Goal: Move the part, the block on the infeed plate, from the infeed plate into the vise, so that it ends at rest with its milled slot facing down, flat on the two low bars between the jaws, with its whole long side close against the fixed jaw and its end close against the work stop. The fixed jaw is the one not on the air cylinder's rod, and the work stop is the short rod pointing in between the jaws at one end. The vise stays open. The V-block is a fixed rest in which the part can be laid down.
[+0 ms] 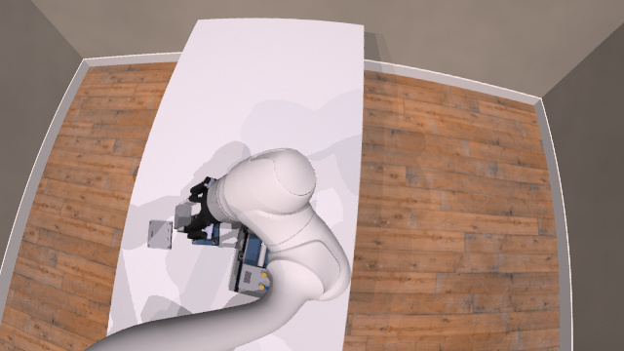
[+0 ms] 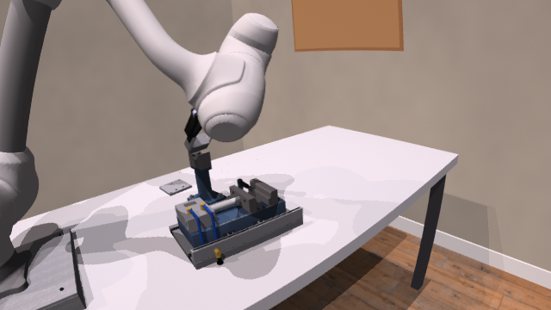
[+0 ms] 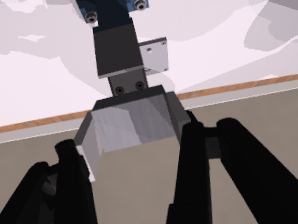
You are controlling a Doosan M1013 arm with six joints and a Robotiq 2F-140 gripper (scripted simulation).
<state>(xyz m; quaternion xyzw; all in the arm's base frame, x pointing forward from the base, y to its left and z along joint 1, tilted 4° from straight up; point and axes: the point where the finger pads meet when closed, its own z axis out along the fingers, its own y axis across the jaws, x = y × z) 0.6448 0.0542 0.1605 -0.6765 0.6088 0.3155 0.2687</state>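
My gripper is now 2 cm to the right of the part and 2 cm above it. The rest, counted from my hand: blue post (2 cm to the left, 15 cm below); then moving jaw (1 cm ahead, 19 cm to the right, 13 cm below); then cylinder rod (5 cm behind, 19 cm to the right, 13 cm below).
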